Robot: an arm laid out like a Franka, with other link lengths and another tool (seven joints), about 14 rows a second.
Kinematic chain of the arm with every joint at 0, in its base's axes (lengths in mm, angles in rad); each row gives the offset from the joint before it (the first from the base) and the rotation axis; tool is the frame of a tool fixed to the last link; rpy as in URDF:
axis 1: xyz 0 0 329.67 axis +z
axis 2: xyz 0 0 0 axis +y
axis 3: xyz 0 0 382.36 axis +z
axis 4: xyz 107.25 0 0 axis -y
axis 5: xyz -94.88 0 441.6 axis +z
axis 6: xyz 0 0 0 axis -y
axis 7: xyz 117.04 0 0 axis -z
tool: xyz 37 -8 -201.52 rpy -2.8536 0 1.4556
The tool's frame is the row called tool.
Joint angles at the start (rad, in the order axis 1, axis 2, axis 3, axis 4, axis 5, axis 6, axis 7):
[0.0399 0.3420 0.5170 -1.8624 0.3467 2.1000 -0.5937]
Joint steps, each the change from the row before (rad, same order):
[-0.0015 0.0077 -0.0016 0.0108 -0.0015 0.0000 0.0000]
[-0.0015 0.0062 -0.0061 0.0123 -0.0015 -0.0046 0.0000]
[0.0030 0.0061 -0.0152 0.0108 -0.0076 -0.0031 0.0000]
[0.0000 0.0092 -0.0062 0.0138 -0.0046 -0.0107 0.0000]
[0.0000 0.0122 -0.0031 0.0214 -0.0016 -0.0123 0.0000]
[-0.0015 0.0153 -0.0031 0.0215 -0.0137 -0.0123 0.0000]
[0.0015 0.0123 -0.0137 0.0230 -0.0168 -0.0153 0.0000]
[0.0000 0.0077 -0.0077 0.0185 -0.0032 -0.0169 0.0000]
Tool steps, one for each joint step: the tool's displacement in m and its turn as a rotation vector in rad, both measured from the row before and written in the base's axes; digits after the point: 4 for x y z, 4 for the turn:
[0.0051 -0.0010 0.0006 0.0035 -0.0023 -0.0040]
[0.0065 -0.0038 0.0012 0.0014 -0.0012 -0.0065]
[0.0081 -0.0072 -0.0010 -0.0064 -0.0045 -0.0076]
[0.0049 -0.0032 -0.0009 -0.0021 0.0042 -0.0010]
[0.0059 -0.0004 0.0016 0.0040 0.0034 -0.0004]
[0.0067 -0.0027 -0.0013 -0.0047 0.0006 0.0043]
[0.0095 -0.0079 -0.0006 -0.0115 -0.0028 0.0000]
[0.0056 -0.0043 0.0016 -0.0020 0.0045 -0.0017]

